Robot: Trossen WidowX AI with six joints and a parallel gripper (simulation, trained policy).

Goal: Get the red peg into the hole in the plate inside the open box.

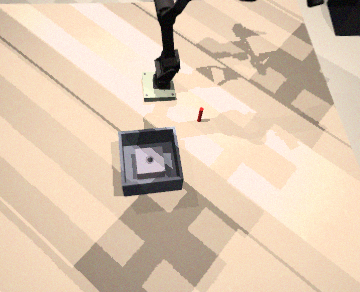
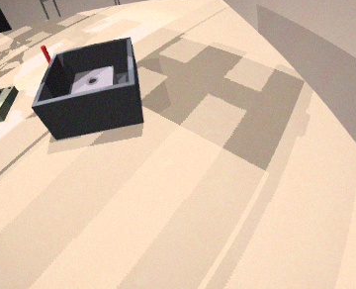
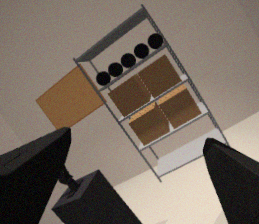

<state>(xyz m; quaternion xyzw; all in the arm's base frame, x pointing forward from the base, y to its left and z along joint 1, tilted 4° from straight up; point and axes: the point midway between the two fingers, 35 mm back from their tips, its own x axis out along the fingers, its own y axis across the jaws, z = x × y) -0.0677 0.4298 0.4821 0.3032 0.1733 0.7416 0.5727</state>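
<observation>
My gripper tip is 45 cm above the red peg, 36 cm to the left of it and 22 cm short of it. Round my gripper tip: dark box 53 cm to the right, 46 cm below, 41 cm ahead; then plate 53 cm to the right, 44 cm below, 41 cm ahead.
</observation>
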